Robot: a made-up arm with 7 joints. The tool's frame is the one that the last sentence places.
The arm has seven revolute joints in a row. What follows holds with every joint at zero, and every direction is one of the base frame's.
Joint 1 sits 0.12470 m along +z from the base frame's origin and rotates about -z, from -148.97 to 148.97 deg.
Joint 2 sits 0.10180 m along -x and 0.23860 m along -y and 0.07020 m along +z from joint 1 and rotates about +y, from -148.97 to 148.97 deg.
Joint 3 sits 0.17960 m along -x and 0.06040 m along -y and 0.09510 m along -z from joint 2 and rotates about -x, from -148.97 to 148.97 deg.
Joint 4 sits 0.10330 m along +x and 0.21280 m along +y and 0.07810 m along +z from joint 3 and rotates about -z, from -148.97 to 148.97 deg.
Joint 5 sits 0.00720 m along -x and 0.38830 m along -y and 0.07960 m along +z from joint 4 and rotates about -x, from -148.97 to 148.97 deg.
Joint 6 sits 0.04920 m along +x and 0.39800 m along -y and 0.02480 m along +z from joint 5 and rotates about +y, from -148.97 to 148.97 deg.
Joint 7 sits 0.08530 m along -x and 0.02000 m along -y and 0.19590 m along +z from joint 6 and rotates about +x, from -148.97 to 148.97 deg.
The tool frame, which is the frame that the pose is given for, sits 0.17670 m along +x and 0.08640 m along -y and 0.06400 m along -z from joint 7; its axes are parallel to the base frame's.
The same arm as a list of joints. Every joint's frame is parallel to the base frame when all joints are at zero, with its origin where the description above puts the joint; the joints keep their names.
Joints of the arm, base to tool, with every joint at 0 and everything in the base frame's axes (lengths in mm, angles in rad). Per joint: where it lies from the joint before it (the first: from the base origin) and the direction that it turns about. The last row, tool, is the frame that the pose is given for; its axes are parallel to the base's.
joint 1: xyz 0 0 124.7 axis 0 0 -1
joint 2: xyz -101.8 -238.6 70.2 axis 0 1 0
joint 3: xyz -179.6 -60.4 -95.1 axis -1 0 0
joint 4: xyz 103.3 212.8 78.1 axis 0 0 -1
joint 5: xyz -7.2 -388.3 79.6 axis -1 0 0
joint 6: xyz 49.2 -398 24.8 axis 0 1 0
joint 7: xyz -85.3 -20 195.9 axis 1 0 0
tool: xyz 176.7 -86.4 -64
Joint limits (rad, base to tool): -2.6..2.6 -2.6..2.6 -2.6..2.6 -2.6..2.6 -2.6..2.6 -2.6..2.6 -2.6..2.6

